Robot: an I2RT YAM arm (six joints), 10 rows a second.
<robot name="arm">
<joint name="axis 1" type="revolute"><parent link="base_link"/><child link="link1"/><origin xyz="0 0 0.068"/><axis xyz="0 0 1"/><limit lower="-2.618" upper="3.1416"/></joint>
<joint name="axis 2" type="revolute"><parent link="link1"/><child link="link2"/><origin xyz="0.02 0.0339 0.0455"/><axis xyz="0 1 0"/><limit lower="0" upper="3.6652"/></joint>
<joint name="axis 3" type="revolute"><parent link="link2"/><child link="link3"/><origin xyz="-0.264 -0.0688 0"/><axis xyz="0 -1 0"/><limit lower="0" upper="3.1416"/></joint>
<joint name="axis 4" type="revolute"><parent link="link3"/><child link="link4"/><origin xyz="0.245 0.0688 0.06"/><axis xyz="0 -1 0"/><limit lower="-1.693" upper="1.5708"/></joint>
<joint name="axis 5" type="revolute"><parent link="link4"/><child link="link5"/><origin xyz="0.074 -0.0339 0.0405"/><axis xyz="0 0 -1"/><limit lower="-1.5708" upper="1.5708"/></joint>
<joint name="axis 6" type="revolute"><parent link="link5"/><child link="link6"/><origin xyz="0.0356 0 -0.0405"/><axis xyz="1 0 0"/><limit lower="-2.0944" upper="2.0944"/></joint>
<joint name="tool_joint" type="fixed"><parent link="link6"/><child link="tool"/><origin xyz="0 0 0" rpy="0 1.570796 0"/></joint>
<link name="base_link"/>
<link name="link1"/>
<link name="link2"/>
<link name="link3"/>
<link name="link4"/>
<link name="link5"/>
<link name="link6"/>
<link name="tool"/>
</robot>
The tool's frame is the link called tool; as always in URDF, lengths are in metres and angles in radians.
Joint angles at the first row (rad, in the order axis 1, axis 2, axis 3, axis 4, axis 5, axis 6):
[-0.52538 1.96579 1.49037 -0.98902 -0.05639 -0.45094]
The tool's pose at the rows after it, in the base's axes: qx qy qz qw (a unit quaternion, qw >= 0); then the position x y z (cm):
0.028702 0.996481 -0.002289 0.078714 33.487 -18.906 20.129
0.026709 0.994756 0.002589 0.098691 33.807 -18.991 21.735
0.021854 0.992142 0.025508 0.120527 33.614 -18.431 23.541
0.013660 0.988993 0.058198 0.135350 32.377 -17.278 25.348
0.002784 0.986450 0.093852 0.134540 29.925 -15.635 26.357
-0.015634 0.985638 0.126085 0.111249 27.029 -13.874 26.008
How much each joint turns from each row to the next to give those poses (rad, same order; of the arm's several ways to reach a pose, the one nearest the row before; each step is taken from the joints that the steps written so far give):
[0.00493 -0.00077 0.04488 -0.01068 -0.01373 -0.00696]
[-0.00033 -0.01008 0.04792 -0.02716 -0.02769 -0.00075]
[0.00456 -0.03166 0.02584 -0.03957 -0.06089 0.00163]
[0.00379 -0.06586 -0.01742 -0.05245 -0.07250 -0.00612]
[0.00027 -0.09890 -0.08284 -0.05374 -0.06416 -0.02126]
[-0.00019 -0.09589 -0.12155 -0.05485 -0.03591 -0.04832]

